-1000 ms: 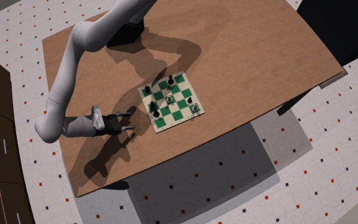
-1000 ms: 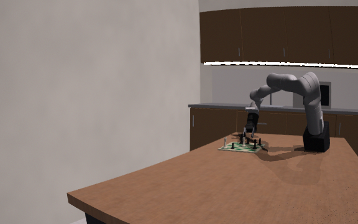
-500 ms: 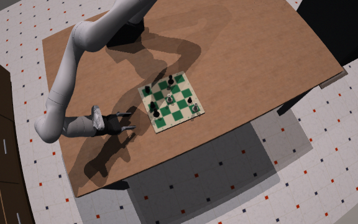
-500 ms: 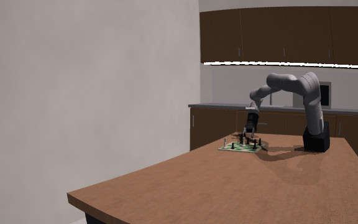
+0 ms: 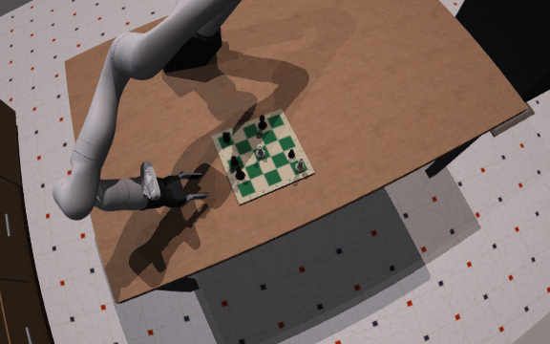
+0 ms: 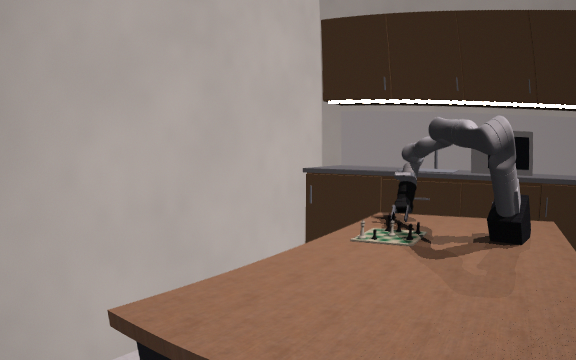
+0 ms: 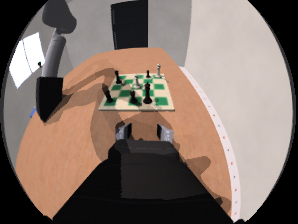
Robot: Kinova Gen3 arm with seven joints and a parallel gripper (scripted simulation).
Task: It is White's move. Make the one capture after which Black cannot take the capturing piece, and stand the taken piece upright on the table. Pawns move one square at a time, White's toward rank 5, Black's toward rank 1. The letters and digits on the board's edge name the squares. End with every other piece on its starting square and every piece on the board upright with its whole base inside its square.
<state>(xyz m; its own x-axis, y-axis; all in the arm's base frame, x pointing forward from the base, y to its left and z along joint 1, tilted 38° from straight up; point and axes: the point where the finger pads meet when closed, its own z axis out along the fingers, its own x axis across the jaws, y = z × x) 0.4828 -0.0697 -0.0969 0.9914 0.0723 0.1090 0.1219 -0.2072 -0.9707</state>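
Right now the cream chessboard is 60 mm behind my hand, 190 mm to the left of it and 40 mm below it.
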